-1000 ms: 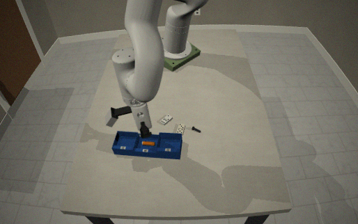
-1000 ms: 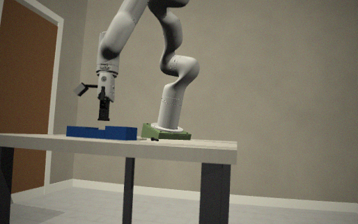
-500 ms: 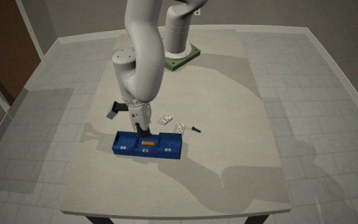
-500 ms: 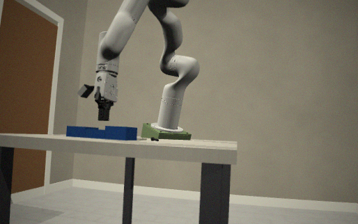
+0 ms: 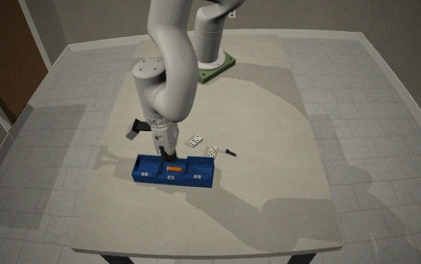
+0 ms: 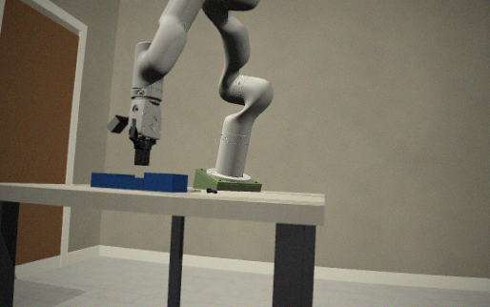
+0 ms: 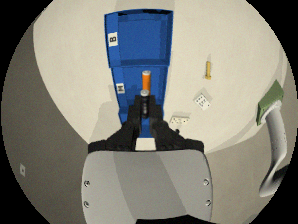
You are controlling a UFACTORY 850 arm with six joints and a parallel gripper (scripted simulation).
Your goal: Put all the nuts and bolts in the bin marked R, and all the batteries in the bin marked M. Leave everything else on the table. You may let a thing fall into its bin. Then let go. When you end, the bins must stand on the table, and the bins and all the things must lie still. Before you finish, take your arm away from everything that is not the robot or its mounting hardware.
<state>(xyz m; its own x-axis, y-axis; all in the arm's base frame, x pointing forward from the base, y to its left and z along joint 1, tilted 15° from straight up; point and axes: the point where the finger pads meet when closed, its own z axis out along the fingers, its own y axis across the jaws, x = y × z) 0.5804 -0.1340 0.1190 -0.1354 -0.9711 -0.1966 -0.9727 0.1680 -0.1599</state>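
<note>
Right now the blue bin is 1 cm ahead of my hand and 7 cm below it. From my hand the other things lie so: orange battery 7 cm below; then tan bolt 12 cm behind, 1 cm to the right, 8 cm below; then black cylinder 2 cm below.
</note>
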